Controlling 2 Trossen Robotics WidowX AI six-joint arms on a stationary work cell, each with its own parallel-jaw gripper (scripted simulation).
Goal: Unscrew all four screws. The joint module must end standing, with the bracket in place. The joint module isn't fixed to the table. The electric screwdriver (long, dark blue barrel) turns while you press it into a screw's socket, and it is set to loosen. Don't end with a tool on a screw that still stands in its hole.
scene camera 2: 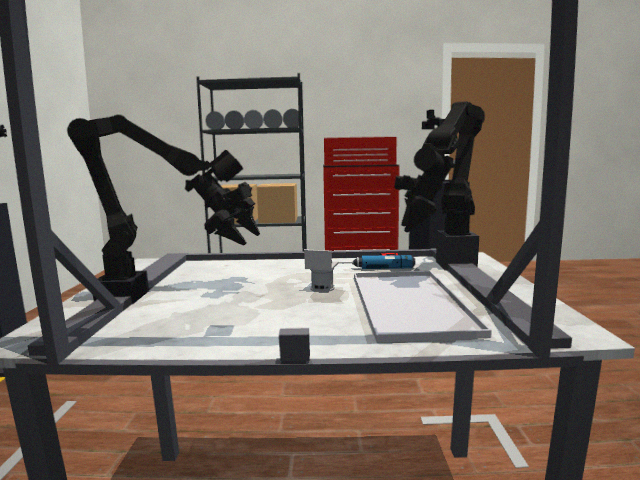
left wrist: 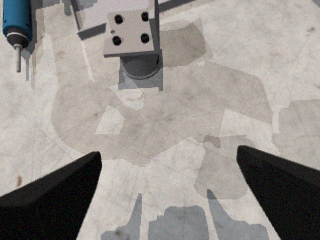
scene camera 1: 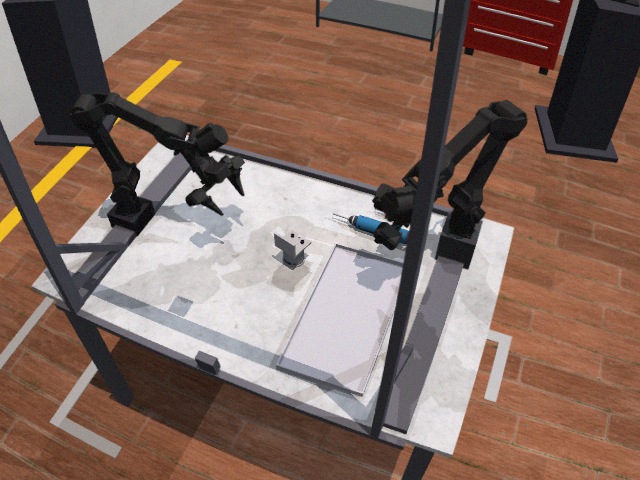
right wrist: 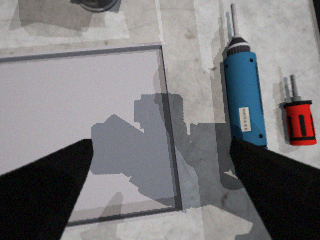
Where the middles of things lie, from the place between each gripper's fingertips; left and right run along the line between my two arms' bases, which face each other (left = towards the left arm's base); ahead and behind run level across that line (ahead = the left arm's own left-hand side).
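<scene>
Joint module [left wrist: 139, 67]: my left gripper 13 cm above it, 6 cm past it, 19 cm to the left of it. Shallow tray [scene camera 1: 336, 337], from my left hand: 15 cm below, 23 cm behind, 36 cm to the right.
From my right hand [scene camera 2: 404, 228]: shallow tray 17 cm below, 16 cm behind, 8 cm to the left; joint module 14 cm below, 25 cm to the left, 1 cm ahead.
</scene>
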